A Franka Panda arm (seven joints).
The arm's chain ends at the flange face. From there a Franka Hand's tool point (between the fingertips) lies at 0.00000 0.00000 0.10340 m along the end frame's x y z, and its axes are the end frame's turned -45 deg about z.
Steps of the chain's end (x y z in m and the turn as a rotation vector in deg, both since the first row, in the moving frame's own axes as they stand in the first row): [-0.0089, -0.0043, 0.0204, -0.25, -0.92, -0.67]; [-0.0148, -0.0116, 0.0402, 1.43, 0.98, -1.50]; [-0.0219, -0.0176, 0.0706, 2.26, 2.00, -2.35]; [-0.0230, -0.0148, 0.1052, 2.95, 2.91, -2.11]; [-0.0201, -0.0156, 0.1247, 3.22, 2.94, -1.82]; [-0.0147, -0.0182, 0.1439, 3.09, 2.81, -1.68]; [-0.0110, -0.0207, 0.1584, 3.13, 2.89, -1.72]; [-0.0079, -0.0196, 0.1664, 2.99, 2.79, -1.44]
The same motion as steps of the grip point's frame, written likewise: [-0.0048, -0.0102, 0.0204, 0.47, -0.83, -0.67]; [0.0008, -0.0193, 0.0402, 0.32, 1.70, -1.50]; [0.0024, -0.0284, 0.0705, 0.18, 3.01, -2.35]; [0.0017, -0.0269, 0.1049, 0.03, 4.14, -2.11]; [0.0047, -0.0257, 0.1244, 0.20, 4.36, -1.82]; [0.0100, -0.0237, 0.1436, 0.20, 4.17, -1.68]; [0.0145, -0.0228, 0.1581, 0.17, 4.26, -1.72]; [0.0156, -0.0198, 0.1661, 0.14, 4.09, -1.44]
